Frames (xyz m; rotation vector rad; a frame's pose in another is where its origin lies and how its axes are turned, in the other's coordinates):
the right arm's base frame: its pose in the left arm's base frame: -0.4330 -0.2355 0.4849 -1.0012 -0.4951 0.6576
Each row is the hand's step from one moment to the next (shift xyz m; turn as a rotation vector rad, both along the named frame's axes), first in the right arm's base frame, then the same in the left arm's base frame.
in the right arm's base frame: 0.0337 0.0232 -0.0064 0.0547 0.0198 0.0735
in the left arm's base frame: 0.0216 0.0286 -0.0207 -0.0148 0.0902 0.0207
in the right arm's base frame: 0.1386 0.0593 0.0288 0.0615 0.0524 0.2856
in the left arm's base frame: 0.0628 0.1372 -0.0279 -0.1575 0.2350 0.0897
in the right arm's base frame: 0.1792 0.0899 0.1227 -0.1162 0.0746 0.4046
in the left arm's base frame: 0.0218 0.2339 -0.0085 -0.3667 0.1901 0.1101
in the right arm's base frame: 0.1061 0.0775 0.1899 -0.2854 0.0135 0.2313
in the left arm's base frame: -0.0703 0.2183 0.0273 -0.3563 -0.0563 0.0708
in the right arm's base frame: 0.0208 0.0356 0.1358 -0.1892 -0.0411 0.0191
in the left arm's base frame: -0.0838 0.1099 0.0325 -0.1348 -0.1371 0.0296
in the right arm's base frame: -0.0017 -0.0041 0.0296 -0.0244 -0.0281 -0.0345
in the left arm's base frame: -0.0194 0.0151 0.0171 0.0130 -0.0485 0.0070
